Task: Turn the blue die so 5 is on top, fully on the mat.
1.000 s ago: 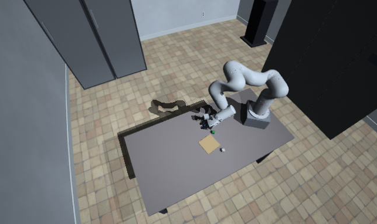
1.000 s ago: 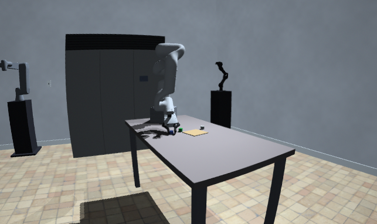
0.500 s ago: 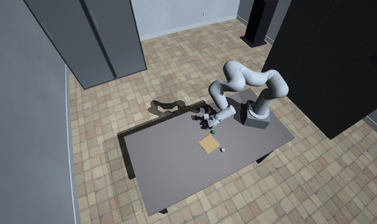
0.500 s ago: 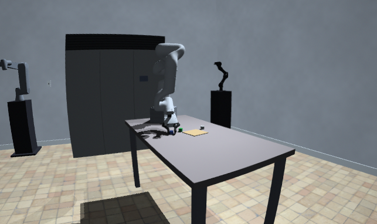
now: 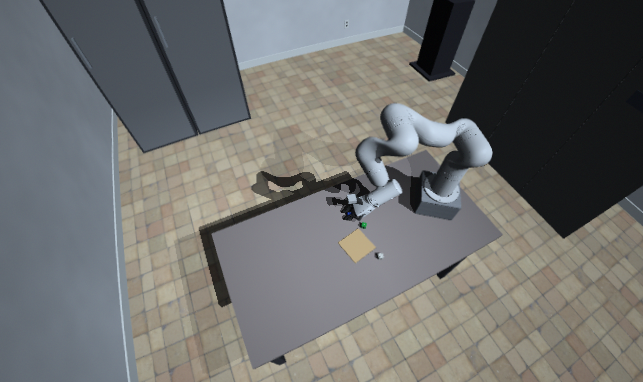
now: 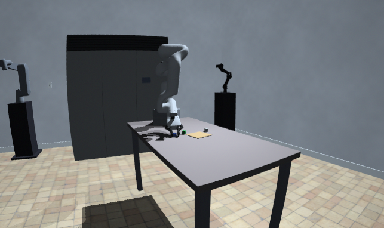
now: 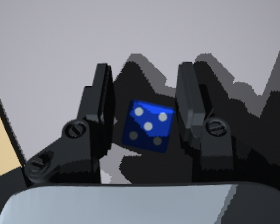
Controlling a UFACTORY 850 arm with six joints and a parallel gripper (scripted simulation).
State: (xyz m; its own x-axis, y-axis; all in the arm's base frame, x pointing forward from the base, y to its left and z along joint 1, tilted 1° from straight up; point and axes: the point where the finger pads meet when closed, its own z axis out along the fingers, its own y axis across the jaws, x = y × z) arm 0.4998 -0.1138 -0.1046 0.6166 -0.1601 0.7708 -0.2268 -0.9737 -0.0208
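Right now the blue die is 1 cm behind my hand and 1 cm below it. Round my hand: white die (4 cm behind, 28 cm to the left, 1 cm below); then green die (5 cm behind, 9 cm to the left, 1 cm below); then mat (3 cm ahead, 17 cm to the left, 2 cm below).
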